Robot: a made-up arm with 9 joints.
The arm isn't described. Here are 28 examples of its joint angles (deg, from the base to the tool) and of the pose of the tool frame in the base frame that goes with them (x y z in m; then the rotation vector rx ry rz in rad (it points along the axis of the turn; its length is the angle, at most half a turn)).
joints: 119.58 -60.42 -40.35 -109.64 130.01 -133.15 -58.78 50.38 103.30
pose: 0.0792 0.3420 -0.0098 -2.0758 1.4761 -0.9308
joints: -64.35 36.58 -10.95 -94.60 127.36 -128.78 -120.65 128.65 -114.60
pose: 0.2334 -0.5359 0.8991 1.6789 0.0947 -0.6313
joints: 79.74 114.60 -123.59 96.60 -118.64 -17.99 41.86 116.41 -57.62
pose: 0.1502 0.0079 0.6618 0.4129 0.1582 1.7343
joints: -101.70 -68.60 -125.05 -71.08 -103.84 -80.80 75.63 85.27 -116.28
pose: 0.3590 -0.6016 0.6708 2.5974 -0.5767 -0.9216
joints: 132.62 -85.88 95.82 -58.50 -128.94 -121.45 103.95 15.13 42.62
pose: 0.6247 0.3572 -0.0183 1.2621 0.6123 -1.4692
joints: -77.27 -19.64 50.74 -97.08 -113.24 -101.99 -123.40 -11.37 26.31
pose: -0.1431 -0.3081 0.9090 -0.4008 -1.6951 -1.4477
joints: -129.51 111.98 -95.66 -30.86 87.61 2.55 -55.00 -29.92 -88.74
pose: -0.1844 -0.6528 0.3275 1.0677 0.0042 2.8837
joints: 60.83 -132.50 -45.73 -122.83 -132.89 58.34 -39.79 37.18 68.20
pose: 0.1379 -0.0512 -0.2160 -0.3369 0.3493 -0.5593
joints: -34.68 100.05 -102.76 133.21 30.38 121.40 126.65 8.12 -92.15
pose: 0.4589 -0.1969 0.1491 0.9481 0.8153 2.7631
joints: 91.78 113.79 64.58 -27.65 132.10 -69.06 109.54 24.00 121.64
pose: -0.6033 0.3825 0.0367 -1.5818 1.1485 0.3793
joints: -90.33 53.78 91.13 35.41 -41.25 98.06 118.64 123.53 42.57
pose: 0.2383 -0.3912 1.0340 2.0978 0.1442 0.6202
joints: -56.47 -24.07 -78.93 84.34 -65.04 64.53 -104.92 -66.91 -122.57
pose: -0.3399 -0.2659 0.8326 0.3716 1.5629 -0.0043
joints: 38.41 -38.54 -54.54 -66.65 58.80 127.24 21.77 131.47 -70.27
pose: 0.2544 -0.6652 -0.0623 1.4718 -0.7280 -1.0512
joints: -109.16 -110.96 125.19 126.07 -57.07 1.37 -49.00 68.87 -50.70
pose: -0.2377 -0.2450 -0.4646 -2.3140 -0.8962 1.3944
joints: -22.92 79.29 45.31 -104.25 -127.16 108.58 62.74 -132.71 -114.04
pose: 0.4917 -0.2194 0.0763 1.2122 1.7725 0.3331
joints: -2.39 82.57 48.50 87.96 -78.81 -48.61 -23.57 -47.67 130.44
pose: 0.1895 -0.6846 -0.9122 -2.0840 0.0018 -0.7555
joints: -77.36 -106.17 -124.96 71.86 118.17 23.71 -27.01 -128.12 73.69
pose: 0.2167 0.1632 0.8197 -1.6840 -1.4597 0.2400
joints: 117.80 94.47 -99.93 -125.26 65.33 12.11 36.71 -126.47 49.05
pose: 0.0850 -0.0610 -0.0581 1.3289 0.7722 -1.7426
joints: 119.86 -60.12 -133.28 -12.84 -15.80 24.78 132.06 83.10 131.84
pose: 0.4963 -0.1278 -0.3642 1.4975 1.4013 1.0349
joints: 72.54 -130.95 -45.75 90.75 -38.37 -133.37 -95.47 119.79 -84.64
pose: 0.9782 0.1777 -0.7130 0.5281 -0.0433 -1.6787
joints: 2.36 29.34 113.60 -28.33 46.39 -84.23 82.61 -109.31 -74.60
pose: 0.1048 -1.0702 -0.7148 -2.6395 -0.7500 0.2346
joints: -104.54 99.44 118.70 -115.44 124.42 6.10 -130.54 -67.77 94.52
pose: 0.0174 0.0317 0.5913 0.4560 -0.9968 -2.8936
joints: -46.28 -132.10 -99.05 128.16 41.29 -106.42 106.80 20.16 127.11
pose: 0.2789 -0.7961 0.8351 -2.2792 -0.5946 0.2130
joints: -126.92 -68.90 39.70 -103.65 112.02 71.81 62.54 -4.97 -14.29
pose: 0.1379 0.0844 0.9419 -0.8440 -2.0367 -1.7846
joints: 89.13 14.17 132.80 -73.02 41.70 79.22 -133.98 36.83 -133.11
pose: 0.1636 0.1617 0.0813 0.9986 1.5435 1.4149
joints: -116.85 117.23 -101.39 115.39 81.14 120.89 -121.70 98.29 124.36
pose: 0.5658 -0.4810 -0.2572 -1.2390 -1.7924 0.9373
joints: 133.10 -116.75 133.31 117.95 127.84 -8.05 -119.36 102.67 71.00
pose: -0.3943 -0.2614 -0.0489 1.6134 -0.8101 -1.0068
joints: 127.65 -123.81 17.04 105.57 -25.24 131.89 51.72 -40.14 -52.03
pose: -0.5413 1.0896 0.7609 -0.4347 0.5996 1.5436
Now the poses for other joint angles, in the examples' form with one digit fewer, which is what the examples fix.
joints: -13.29 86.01 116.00 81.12 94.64 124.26 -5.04 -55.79 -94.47
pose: -0.116 -1.338 0.828 0.809 0.427 1.907
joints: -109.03 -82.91 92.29 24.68 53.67 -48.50 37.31 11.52 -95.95
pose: 0.285 -0.539 -0.170 -1.729 0.575 0.907
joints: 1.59 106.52 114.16 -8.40 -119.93 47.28 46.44 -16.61 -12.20
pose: -0.341 -0.275 -0.189 -1.676 -2.348 0.233
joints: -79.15 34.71 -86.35 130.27 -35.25 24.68 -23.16 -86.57 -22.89
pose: -0.515 -0.516 -0.095 0.069 0.666 -2.918
